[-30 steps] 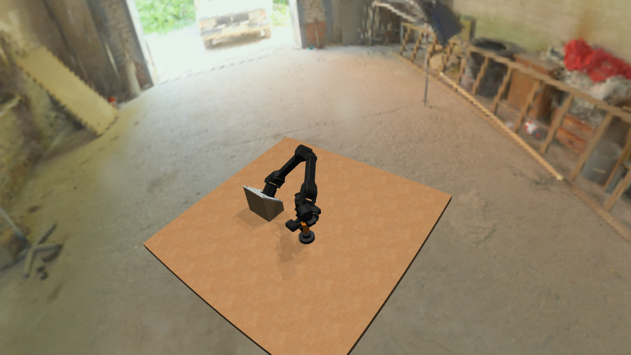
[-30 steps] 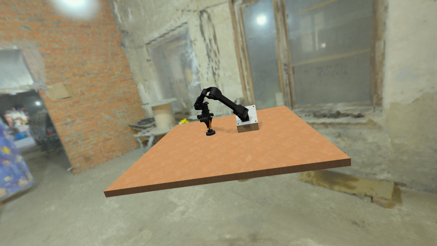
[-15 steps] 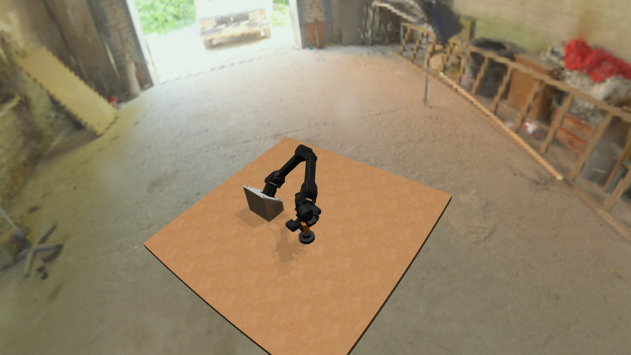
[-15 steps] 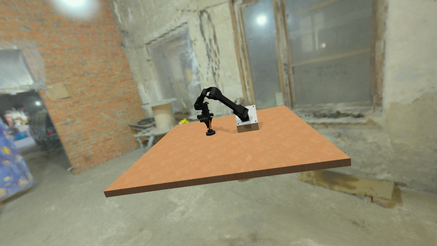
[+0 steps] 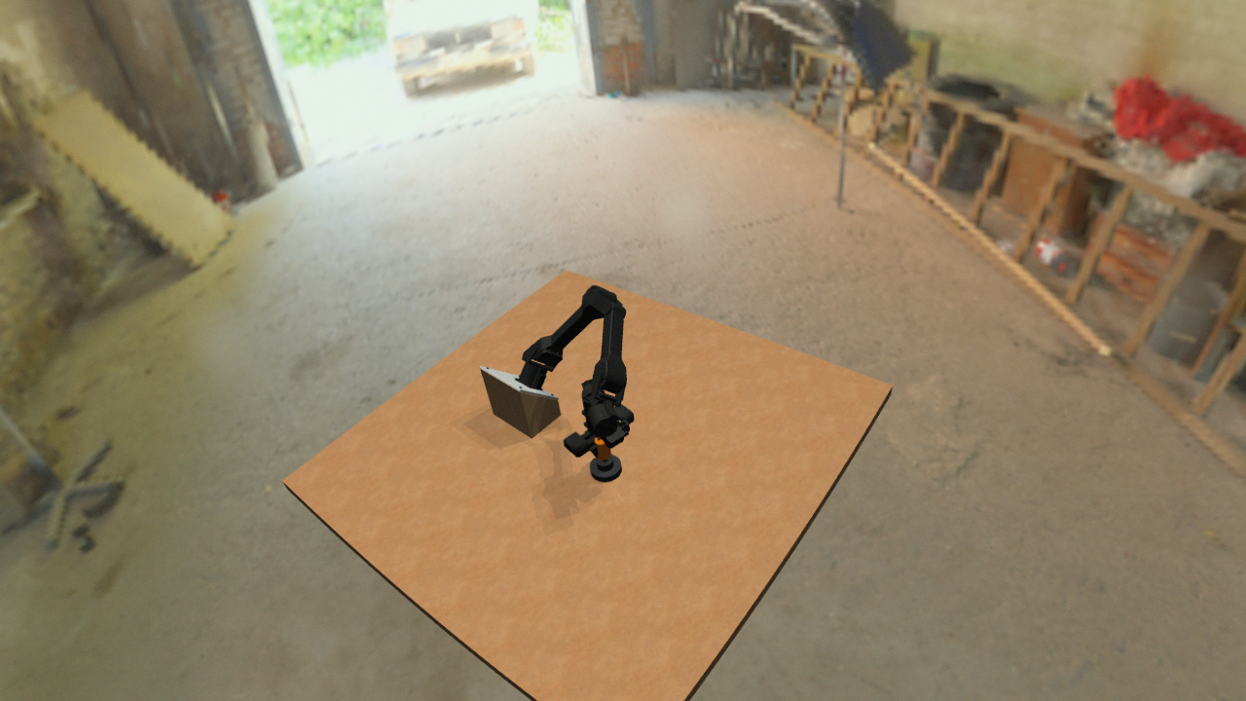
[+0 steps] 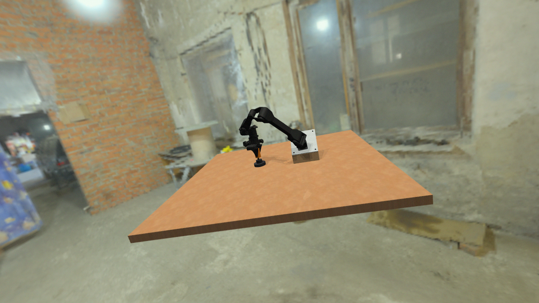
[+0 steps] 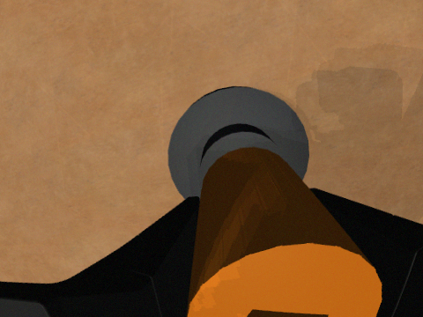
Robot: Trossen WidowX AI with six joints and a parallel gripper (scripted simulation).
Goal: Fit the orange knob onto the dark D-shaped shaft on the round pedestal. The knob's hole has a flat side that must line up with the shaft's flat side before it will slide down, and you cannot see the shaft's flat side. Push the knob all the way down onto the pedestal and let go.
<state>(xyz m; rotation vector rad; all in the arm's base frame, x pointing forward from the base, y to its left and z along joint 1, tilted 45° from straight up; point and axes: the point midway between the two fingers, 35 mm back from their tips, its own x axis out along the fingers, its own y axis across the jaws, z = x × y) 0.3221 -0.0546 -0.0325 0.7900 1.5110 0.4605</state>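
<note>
Now: the orange knob 2 cm above my gripper tip. Round my gripper tip: pedestal 4 cm below.
</note>
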